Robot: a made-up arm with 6 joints.
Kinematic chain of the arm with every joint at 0, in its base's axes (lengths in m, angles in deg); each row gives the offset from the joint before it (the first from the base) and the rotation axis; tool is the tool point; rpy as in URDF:
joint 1: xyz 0 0 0.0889 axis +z
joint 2: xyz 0 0 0 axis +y
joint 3: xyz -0.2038 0 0.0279 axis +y
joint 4: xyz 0.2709 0 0.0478 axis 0.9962 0 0.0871
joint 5: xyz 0 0 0 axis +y
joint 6: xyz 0.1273 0 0.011 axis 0.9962 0 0.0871
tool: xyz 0 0 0 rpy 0 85 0
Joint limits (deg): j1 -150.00..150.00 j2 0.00..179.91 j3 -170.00..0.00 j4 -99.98..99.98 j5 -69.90..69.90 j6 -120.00..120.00
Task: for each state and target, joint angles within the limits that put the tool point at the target. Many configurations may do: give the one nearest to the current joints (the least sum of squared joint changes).
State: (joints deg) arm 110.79 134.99 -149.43 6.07 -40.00 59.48
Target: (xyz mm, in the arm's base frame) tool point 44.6 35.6 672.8
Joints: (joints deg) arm 92.48 93.10 -164.55 33.15 -41.35 59.48
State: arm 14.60 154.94 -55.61 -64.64 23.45 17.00
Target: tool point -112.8 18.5 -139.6
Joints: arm -12.20 167.70 -17.16 -63.39 2.83 17.00
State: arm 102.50 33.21 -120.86 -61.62 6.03 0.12
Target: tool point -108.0 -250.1 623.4
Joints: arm 69.30 42.09 -143.00 -61.27 -6.53 0.12
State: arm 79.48 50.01 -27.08 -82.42 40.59 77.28
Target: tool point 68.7 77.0 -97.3
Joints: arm 76.24 92.53 -3.13 -80.71 22.52 77.28
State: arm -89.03 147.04 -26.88 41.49 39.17 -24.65
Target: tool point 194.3 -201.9 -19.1
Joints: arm -63.85 106.31 -49.39 53.82 55.88 -24.65
